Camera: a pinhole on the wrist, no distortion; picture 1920 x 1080 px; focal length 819.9 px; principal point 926.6 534.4 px. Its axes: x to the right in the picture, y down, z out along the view. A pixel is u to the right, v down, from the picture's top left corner.
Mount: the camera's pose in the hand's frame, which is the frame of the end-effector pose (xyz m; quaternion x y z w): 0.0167 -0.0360 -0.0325 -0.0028 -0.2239 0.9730 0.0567
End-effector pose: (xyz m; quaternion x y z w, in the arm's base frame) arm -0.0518 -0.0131 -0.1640 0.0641 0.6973 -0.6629 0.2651
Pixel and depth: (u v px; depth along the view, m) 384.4 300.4 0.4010
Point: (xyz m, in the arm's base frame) -0.2450 -0.4595 -0.1614
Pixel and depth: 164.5 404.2 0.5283
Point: -0.4499 -0.6213 -0.1622
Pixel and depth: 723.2 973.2 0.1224
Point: -0.1353 -0.0860 -0.0448
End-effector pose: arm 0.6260 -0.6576 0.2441 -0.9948 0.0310 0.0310 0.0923
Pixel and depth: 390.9 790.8 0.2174
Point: 0.7758 -0.4381 0.1439
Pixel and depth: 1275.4 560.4 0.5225
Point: 0.3975 -0.3158 -0.1214
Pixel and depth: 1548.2 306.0 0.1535
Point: 0.5238 -0.5779 0.1360
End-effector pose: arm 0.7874 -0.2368 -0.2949 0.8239 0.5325 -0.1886 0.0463
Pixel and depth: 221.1 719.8 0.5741
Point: 0.4413 0.2524 -0.7953
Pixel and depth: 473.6 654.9 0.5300
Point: 0.4538 0.0524 -0.7248
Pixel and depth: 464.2 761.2 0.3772
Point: 0.5105 0.0042 -0.5670
